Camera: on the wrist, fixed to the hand. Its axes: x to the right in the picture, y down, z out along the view.
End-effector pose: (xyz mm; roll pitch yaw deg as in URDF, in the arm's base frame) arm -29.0 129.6 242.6 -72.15 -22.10 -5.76
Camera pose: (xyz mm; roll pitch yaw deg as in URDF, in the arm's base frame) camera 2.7 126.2 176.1 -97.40 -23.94 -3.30
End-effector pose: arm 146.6 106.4 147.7 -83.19 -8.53 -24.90
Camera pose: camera 154.3 87.0 77.0 -107.89 -9.91 -22.30
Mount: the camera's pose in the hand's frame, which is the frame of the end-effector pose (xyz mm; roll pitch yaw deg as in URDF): 4.5 70.0 -22.8 -24.26 -2.71 -1.08
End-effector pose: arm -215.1 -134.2 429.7 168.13 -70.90 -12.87
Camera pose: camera -261.7 -189.0 446.0 142.60 -68.02 -11.54
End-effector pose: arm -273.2 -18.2 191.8 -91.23 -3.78 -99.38
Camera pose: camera -298.7 -23.2 122.8 -115.72 -4.80 -96.64
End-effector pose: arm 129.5 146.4 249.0 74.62 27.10 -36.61
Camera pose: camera 179.4 159.9 301.7 48.84 27.38 -39.88
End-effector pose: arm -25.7 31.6 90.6 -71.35 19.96 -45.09
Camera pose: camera -39.9 47.0 19.9 -94.87 18.06 -42.75
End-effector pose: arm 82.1 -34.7 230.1 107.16 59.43 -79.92
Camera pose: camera 94.7 -99.2 263.7 78.78 61.18 -84.63
